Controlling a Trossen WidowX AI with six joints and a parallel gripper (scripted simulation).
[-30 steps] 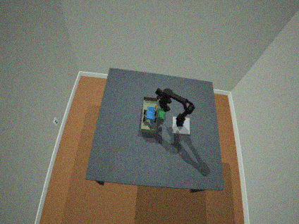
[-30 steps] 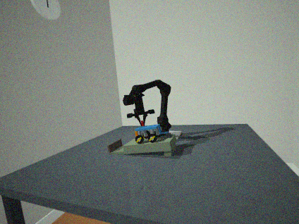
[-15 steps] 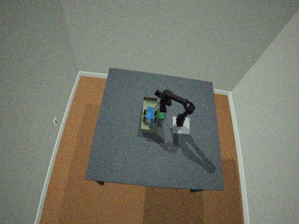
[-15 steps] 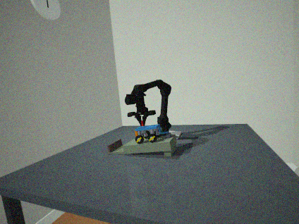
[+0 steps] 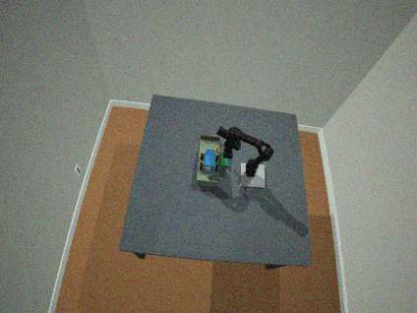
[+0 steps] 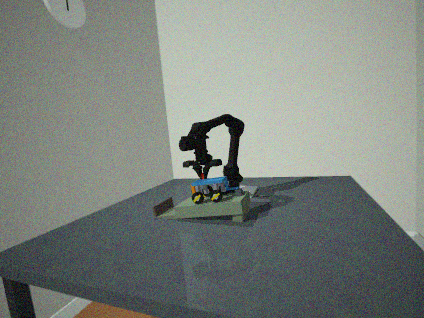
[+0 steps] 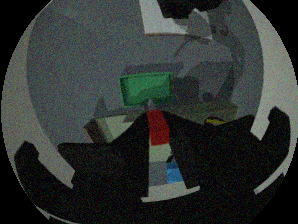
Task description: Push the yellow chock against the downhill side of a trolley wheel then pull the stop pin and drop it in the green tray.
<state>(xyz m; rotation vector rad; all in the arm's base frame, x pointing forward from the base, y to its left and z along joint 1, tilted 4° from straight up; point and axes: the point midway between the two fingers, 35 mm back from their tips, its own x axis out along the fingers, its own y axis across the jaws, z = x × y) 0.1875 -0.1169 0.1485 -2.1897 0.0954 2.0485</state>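
Right now the green tray is 130 mm below my gripper tip and 10 mm behind it. From my gripper tip the other things lie so: yellow chock 60 mm ahead, 40 mm below, 10 mm to the right; then blue trolley 130 mm ahead, 70 mm to the left, 10 mm below; then red-headed stop pin right at my gripper tip.
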